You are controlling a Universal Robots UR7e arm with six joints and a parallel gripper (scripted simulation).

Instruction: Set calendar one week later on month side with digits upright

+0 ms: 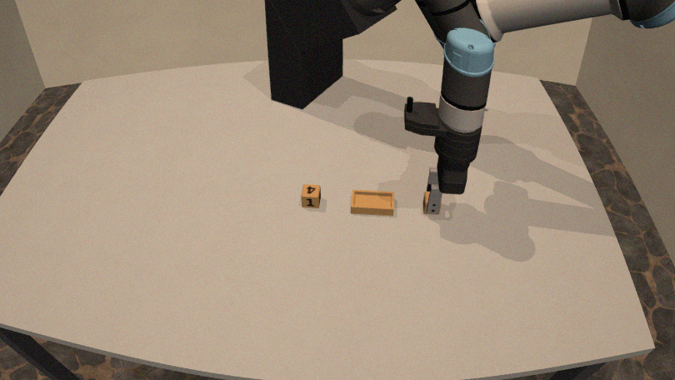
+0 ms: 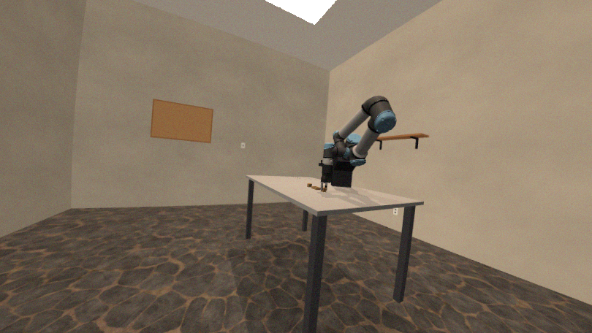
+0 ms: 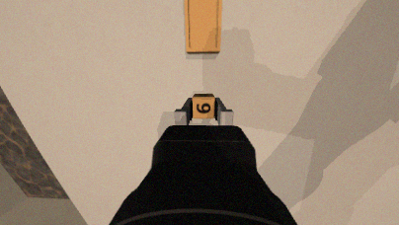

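Now: the cube 1 cm below my hand. From my hand the other things lie so: orange tray: 3 cm ahead, 10 cm to the right, 2 cm below.
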